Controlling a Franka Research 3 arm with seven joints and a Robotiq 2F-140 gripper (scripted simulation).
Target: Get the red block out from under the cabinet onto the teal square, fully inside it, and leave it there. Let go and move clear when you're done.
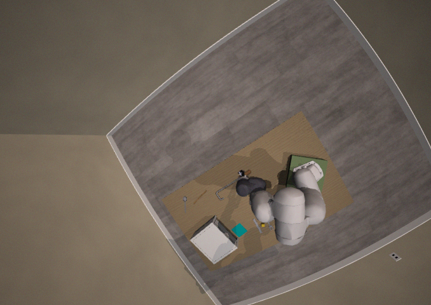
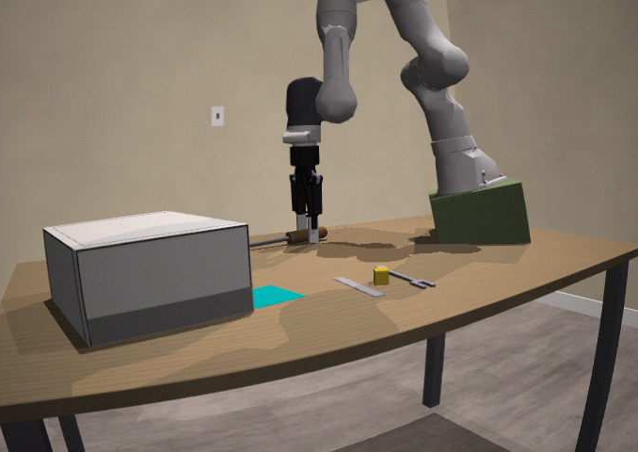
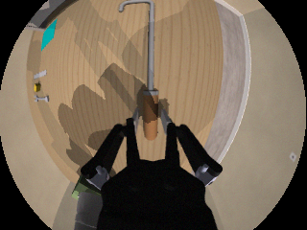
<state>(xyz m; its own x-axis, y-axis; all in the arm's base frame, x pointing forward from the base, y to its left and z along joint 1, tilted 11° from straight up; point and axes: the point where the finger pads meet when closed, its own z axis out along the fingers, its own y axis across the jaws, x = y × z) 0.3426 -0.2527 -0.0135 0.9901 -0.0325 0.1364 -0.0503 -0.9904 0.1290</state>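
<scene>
My gripper is now 130 mm short of the hooked tool, 30 mm to the right of it and 20 mm above it. From my hand the other things lie so: thin wooden stick: 440 mm ahead, 60 mm to the right, 30 mm below; yellow cube: 130 mm ahead, 450 mm to the left, 20 mm below; forked tool: 80 mm ahead, 450 mm to the left, 30 mm below.
</scene>
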